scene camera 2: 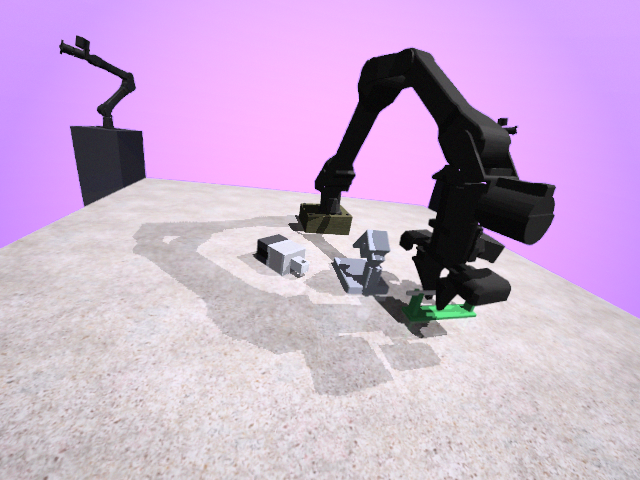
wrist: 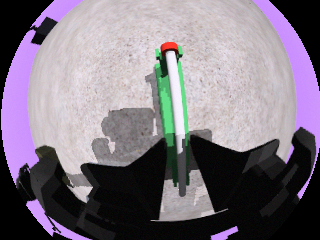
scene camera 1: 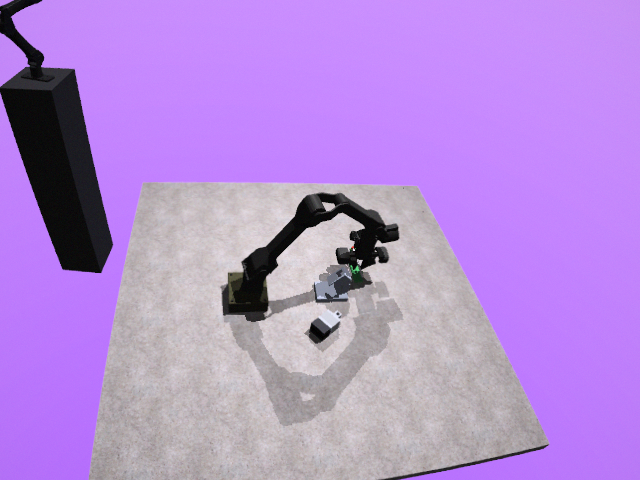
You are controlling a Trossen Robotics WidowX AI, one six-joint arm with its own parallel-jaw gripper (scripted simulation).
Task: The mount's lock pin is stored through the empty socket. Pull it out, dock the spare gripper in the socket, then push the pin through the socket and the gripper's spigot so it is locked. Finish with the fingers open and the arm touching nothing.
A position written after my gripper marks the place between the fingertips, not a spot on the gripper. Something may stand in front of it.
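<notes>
Scene camera 2 shows my gripper (scene camera 2: pixel 433 304), along with a spare gripper (scene camera 2: pixel 280 254), a green rest (scene camera 2: pixel 414 312) and a grey mount (scene camera 2: pixel 359 276). In scene camera 1 there's my gripper (scene camera 1: pixel 356 268) and the grey mount (scene camera 1: pixel 335 289). In the wrist view I see my gripper (wrist: pixel 178 140) and the green rest (wrist: pixel 162 80). The wrist view does not show the spare gripper, hidden by my gripper.
</notes>
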